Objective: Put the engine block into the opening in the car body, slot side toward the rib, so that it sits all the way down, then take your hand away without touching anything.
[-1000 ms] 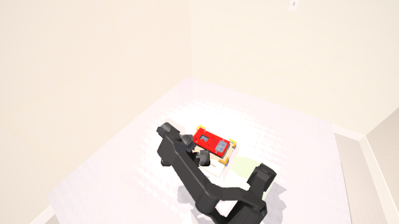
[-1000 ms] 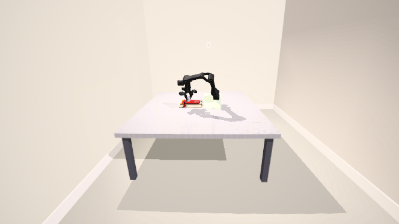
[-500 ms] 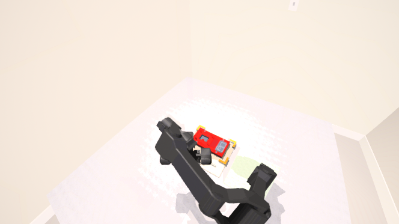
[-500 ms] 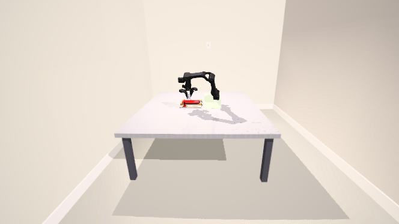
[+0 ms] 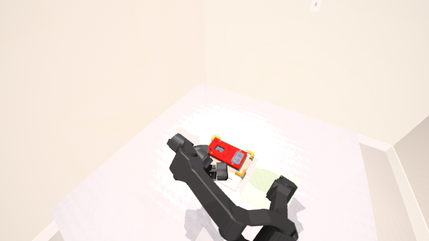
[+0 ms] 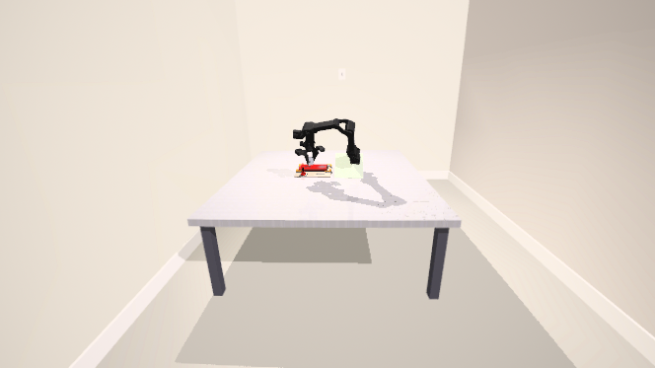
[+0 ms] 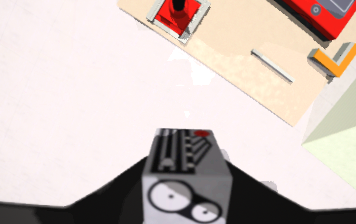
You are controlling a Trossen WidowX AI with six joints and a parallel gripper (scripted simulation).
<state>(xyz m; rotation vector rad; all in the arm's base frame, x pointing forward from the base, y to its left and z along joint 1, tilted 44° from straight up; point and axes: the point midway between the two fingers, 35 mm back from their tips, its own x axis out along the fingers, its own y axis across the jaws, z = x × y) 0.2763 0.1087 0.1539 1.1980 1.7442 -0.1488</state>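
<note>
Now: gripper tip 8 cm short of the black peg, 8 cm to the left of it and 9 cm above it. Round my gripper tip: base plate: 3 cm ahead, 19 cm to the right, 11 cm below; then engine block: 1 cm above.
</note>
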